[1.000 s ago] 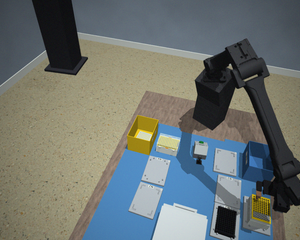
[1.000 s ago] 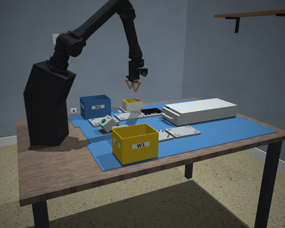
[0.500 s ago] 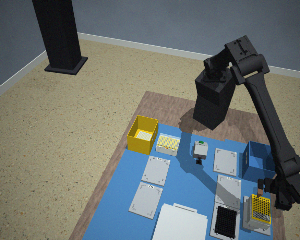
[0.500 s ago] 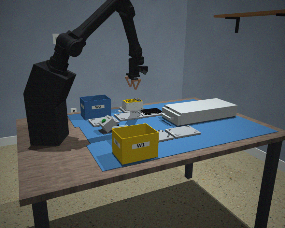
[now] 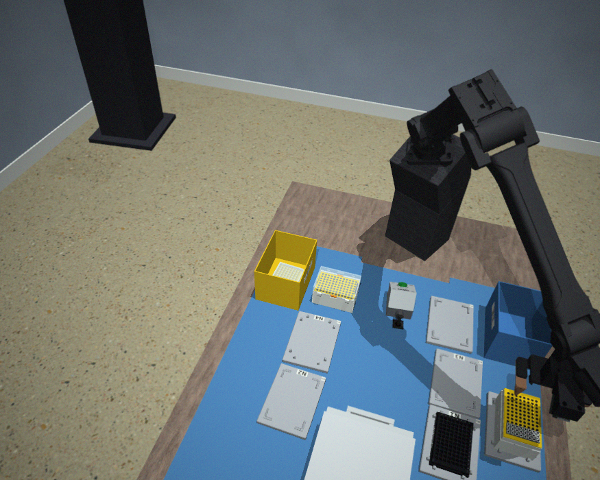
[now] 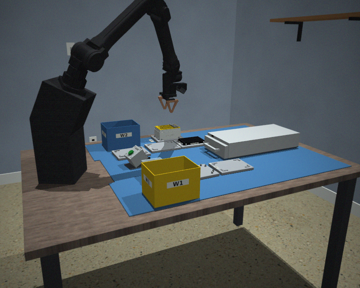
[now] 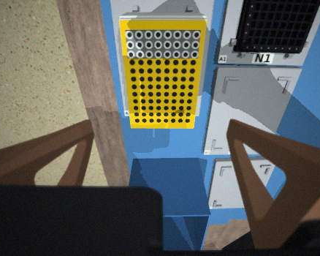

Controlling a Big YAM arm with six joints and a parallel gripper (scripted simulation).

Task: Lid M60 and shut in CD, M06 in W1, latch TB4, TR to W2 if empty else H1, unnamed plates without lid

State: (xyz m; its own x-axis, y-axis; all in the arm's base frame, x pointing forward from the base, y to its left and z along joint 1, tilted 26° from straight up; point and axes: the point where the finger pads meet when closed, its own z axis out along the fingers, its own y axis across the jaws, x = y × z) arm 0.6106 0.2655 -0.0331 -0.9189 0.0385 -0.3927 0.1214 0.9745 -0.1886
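Right now my hand is 35 cm past the green DONE key, 28 cm to the left of it and 10 cm above it. The rest, counted from my hand: tip rack TR (1 cm behind, 1 cm to the right, 12 cm below); then black plate (6 cm ahead, 15 cm to the right, 15 cm below); then home nest H1 (17 cm below).
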